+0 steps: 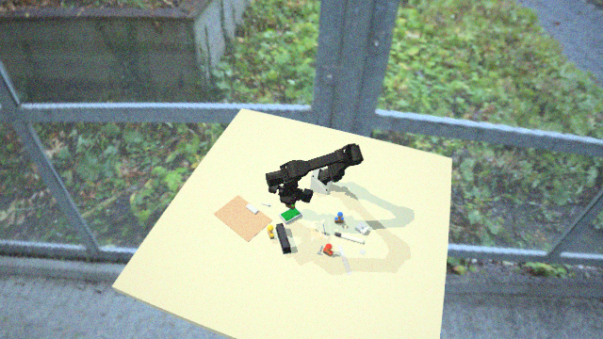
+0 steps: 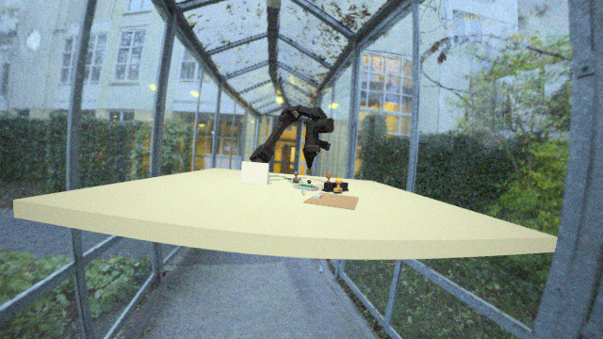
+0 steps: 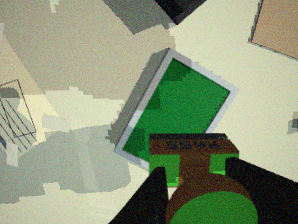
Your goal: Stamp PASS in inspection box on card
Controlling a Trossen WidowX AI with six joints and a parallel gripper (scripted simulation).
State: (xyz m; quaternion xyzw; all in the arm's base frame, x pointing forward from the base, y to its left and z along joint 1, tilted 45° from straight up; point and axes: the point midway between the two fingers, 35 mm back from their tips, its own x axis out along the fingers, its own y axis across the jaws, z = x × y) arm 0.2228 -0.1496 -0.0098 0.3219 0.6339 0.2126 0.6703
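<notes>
Now: gripper tip 90 mm above the green ink pad. The rest, counted from my gripper tip: green stamp: right at my gripper tip; pale card: 50 mm ahead, 140 mm to the left, 100 mm below; yellow stamp: 120 mm ahead, 60 mm to the right, 70 mm below.
</notes>
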